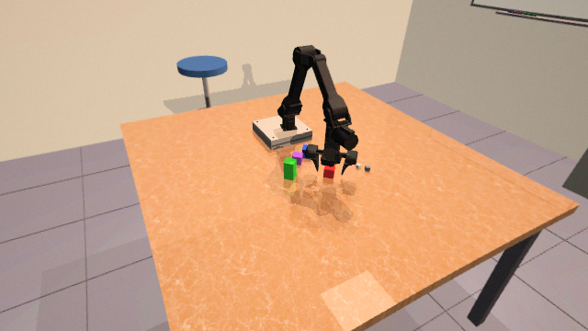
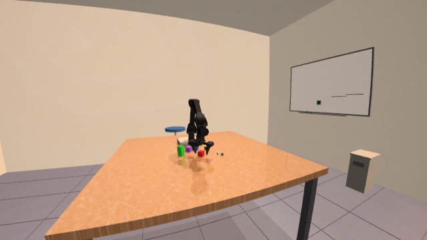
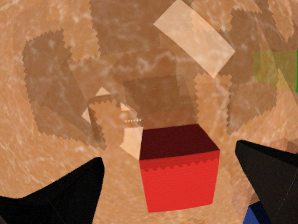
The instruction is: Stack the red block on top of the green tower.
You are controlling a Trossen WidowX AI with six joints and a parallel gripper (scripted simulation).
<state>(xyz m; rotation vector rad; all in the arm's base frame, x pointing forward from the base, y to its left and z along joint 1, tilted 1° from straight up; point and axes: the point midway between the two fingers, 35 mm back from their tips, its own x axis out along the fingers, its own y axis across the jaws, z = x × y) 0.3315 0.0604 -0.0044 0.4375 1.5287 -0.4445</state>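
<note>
The red block is right at my gripper tip. From my gripper tip the other things lie so: blue block: 15 cm behind, 3 cm to the right, 1 cm above; purple block: 12 cm behind, 9 cm to the right; yellow block: 14 cm behind, 6 cm to the left.
</note>
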